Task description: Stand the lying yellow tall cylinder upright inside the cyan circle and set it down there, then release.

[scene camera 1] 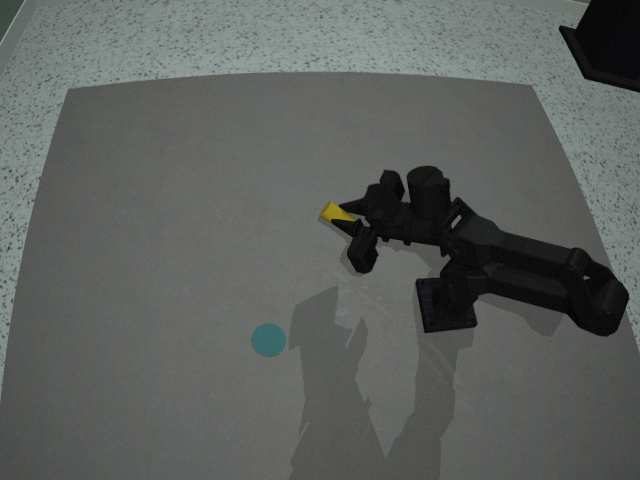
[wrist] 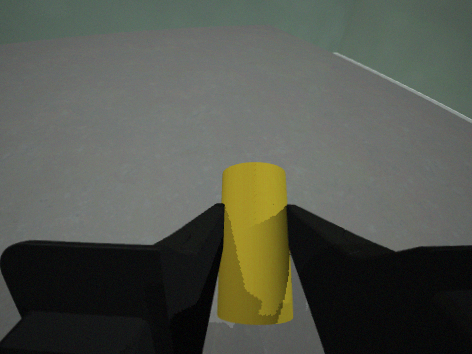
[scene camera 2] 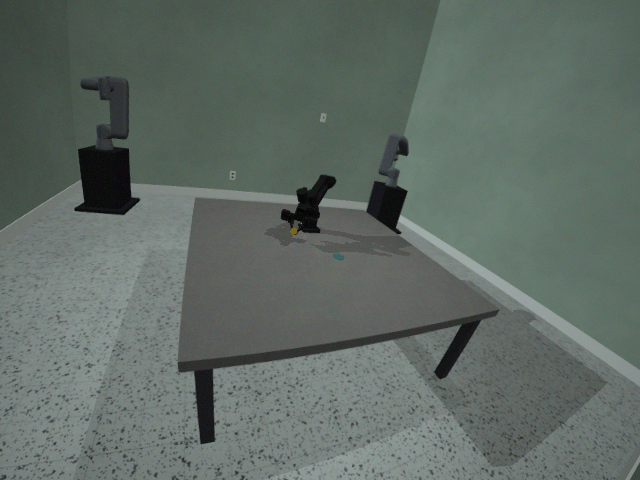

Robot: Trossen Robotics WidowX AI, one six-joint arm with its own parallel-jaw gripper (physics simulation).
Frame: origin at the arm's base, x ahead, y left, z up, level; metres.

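Seen in the pictures: gripper, fingertip midpoint: point(scene camera 1: 335, 214) point(wrist: 254, 212) point(scene camera 2: 294, 230); arm's base at its link origin: point(scene camera 1: 449, 304).
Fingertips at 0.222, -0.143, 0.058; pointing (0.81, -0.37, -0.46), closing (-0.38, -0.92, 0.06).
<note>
Pixels of each thing's top centre, then the offset from my fingertips to it, as dx, dy, dz. "pt": a spot on its surface instead. Level surfaces: height alone.
- yellow cylinder at its top centre: point(wrist: 264, 203) point(scene camera 1: 342, 209) point(scene camera 2: 295, 226) -0.009, +0.003, +0.021
- flat cyan circle at a spot on its surface: point(scene camera 1: 268, 339) point(scene camera 2: 338, 256) pt +0.107, +0.217, -0.072
- grey table at its surface level: dz -0.073
The yellow cylinder point(scene camera 1: 333, 212) point(scene camera 2: 293, 231) point(wrist: 255, 240) is held between the fingers, lying roughly along them and pointing outward, close to level. My gripper point(scene camera 1: 342, 215) point(wrist: 254, 212) is shut on it, one finger on each side, low near the table top; whether the cylinder touches the table I cannot tell. The flat cyan circle point(scene camera 1: 268, 339) point(scene camera 2: 338, 256) lies on the table, apart from the cylinder, towards the lower left in scene camera 1. It does not show in the wrist view.
The grey table point(scene camera 1: 155, 206) point(scene camera 2: 289, 310) point(wrist: 125, 125) carries the arm's base point(scene camera 1: 449, 322) to the right of the circle in scene camera 1. Shadows of the arm fall beside the circle. Two other robots on black pedestals point(scene camera 2: 105, 178) point(scene camera 2: 387, 201) stand beyond the table.
</note>
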